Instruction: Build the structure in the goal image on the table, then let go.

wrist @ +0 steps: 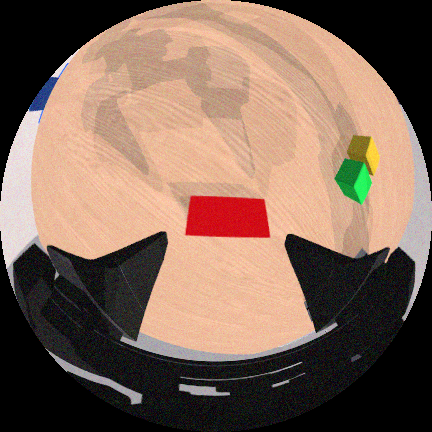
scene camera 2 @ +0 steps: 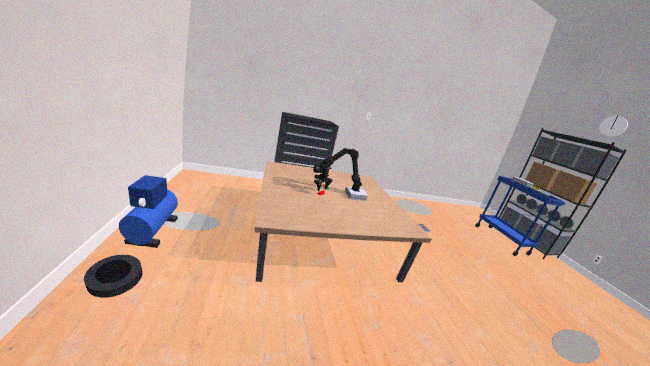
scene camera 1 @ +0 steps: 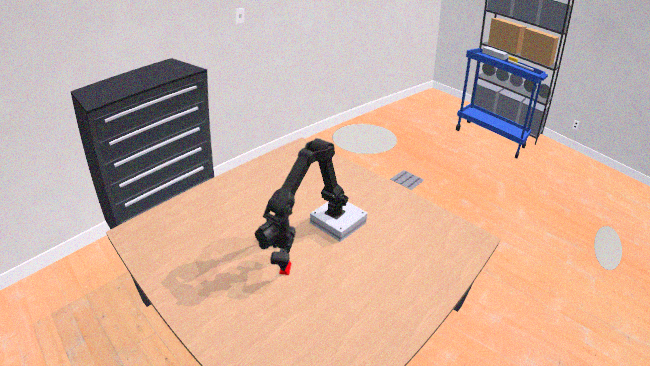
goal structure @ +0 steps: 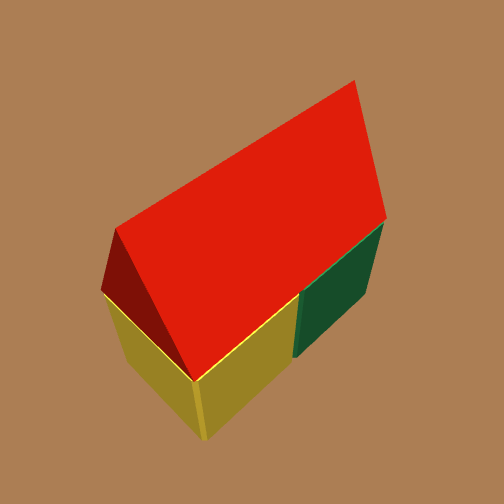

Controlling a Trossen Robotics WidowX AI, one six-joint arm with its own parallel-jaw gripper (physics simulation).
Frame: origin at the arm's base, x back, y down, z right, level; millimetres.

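Seen in the pictures: gripper, between the fingertips: point(wrist: 228, 239) point(scene camera 2: 321, 190); arm's base, origin of its link: point(scene camera 2: 355, 190) point(scene camera 1: 335, 212).
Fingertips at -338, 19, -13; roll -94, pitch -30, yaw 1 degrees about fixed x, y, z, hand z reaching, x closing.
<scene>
Pixels of each thing's top centre, then the offset from my fingertips to it, as dx, dy, dz. Level surfaces: height alone.
- red block, centre of its top: point(wrist: 229, 228) point(scene camera 1: 284, 263) point(scene camera 2: 321, 190) -2, +7, +5
- green cube, centre of its top: point(wrist: 363, 184) point(scene camera 2: 327, 185) +92, +3, +120
- yellow block, centre of its top: point(wrist: 373, 156) point(scene camera 2: 325, 183) +90, +3, +161
- wooden table, height of its surface: dy +36
A red block point(scene camera 1: 285, 270) point(scene camera 2: 321, 192) point(wrist: 227, 216) lies on the table; the wrist view shows it as a long rectangle just ahead of the fingertips. My gripper point(scene camera 1: 283, 266) point(scene camera 2: 324, 189) point(wrist: 228, 239) is open, points down and is low over the red block, with one finger to each side of it in the wrist view. A green cube point(scene camera 2: 327, 188) point(wrist: 354, 181) stands on the table to the right in the wrist view, next to a yellow block point(scene camera 2: 324, 184) point(wrist: 364, 152). The arm hides the green and yellow blocks in scene camera 1.
The wooden table point(scene camera 1: 400, 260) point(scene camera 2: 320, 220) carries the arm's pale square base point(scene camera 1: 340, 226) point(scene camera 2: 357, 194), behind the gripper toward the right. A black drawer cabinet point(scene camera 1: 150, 140) point(scene camera 2: 306, 137) stands beyond the table. A blue cart point(scene camera 1: 495, 125) stands on the floor away from it.
</scene>
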